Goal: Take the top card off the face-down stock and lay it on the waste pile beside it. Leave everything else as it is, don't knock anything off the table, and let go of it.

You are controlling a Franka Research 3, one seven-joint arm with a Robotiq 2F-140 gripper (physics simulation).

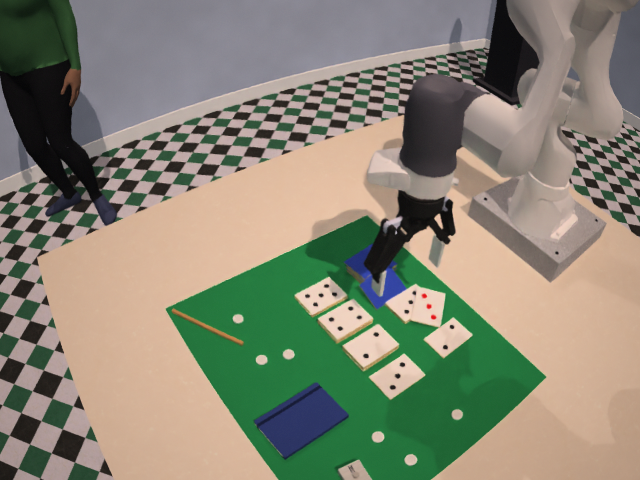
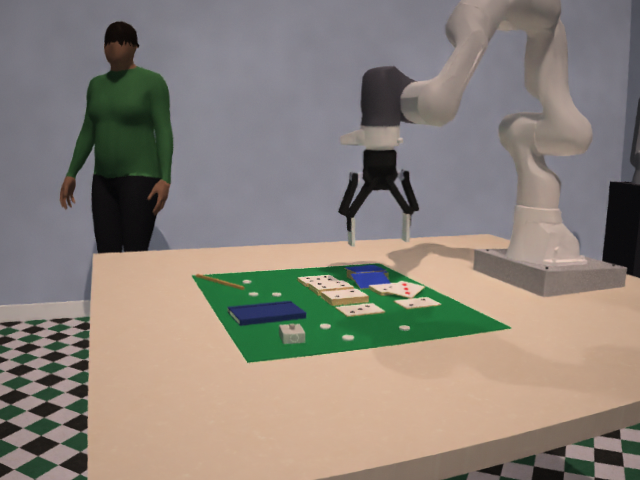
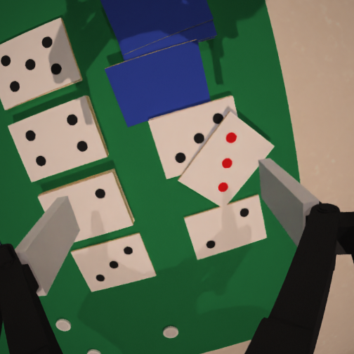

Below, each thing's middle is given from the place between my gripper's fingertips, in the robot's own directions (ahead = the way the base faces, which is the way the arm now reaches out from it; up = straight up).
I see my gripper 6 cm past the two-dot card [image 1: 447,338], 10 cm to the right of it and 12 cm above it. The rest, counted from my hand: green mat [image 1: 486,377] (12 cm ahead, 3 cm to the left, 13 cm below); blue book [image 1: 291,426] (28 cm ahead, 12 cm to the left, 11 cm below).
